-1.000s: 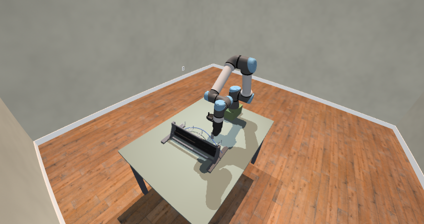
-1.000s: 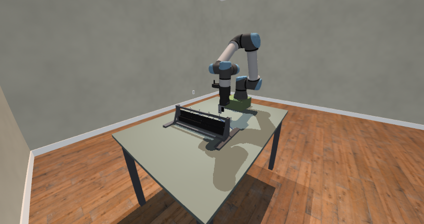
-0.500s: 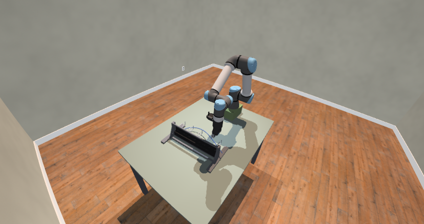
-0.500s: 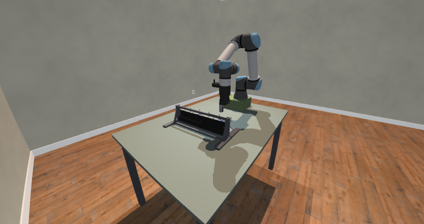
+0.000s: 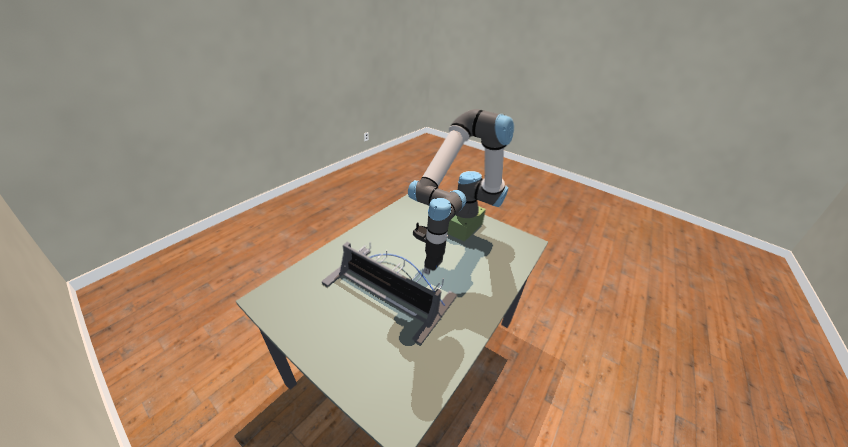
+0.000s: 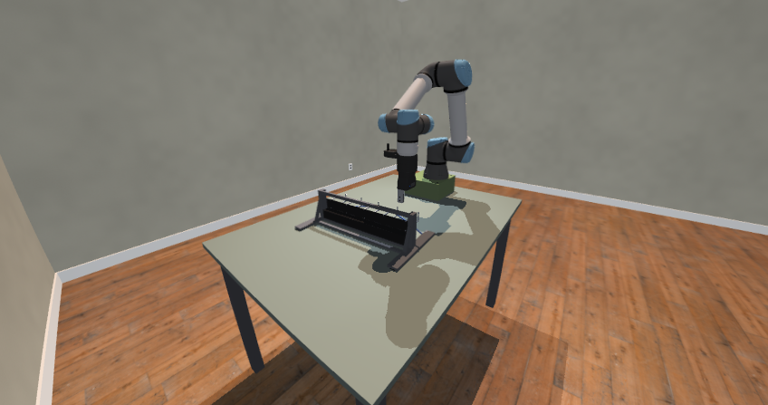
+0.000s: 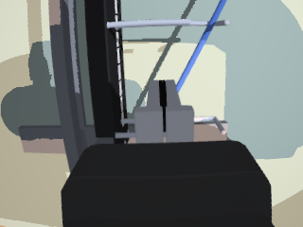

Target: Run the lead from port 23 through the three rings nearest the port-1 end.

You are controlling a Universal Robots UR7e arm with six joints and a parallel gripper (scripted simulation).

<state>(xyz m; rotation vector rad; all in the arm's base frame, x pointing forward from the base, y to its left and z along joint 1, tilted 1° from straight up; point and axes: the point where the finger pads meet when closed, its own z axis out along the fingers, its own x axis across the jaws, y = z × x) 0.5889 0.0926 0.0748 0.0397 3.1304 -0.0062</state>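
Now: the rack 150 mm to the right of my hand, 100 mm below it and 60 mm ahead of it.
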